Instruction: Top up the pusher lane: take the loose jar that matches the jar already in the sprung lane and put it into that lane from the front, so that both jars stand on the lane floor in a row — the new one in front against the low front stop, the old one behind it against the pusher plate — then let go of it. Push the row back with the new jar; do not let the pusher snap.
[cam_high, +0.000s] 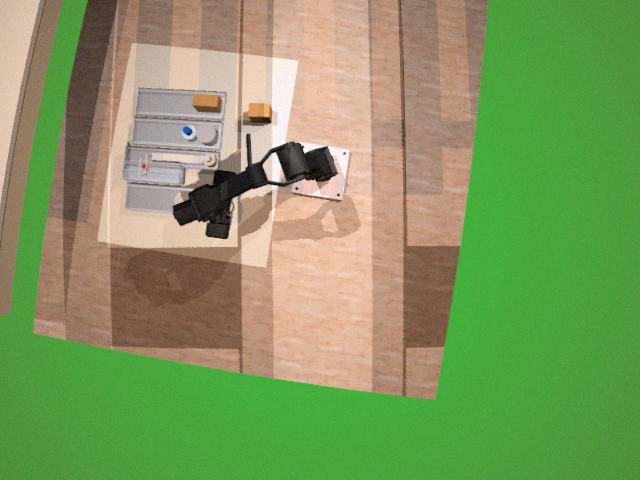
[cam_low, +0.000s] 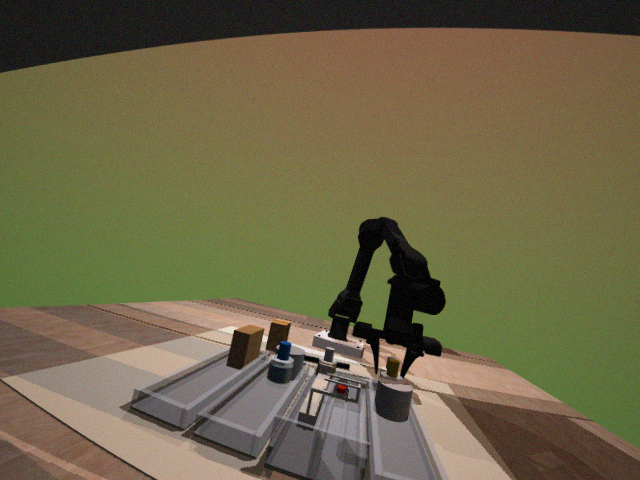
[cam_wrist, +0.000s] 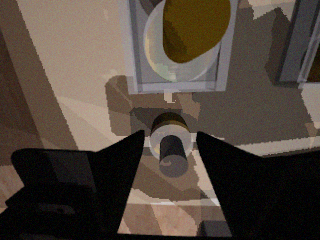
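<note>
Now: gripper tip 200 mm short of the sprung lane and 130 mm to the left of it. The rest, counted from my gripper tip: red mark (230 mm ahead, 120 mm to the right, 50 mm above); then brown box (50 mm ahead, 310 mm to the right, 10 mm above).
</note>
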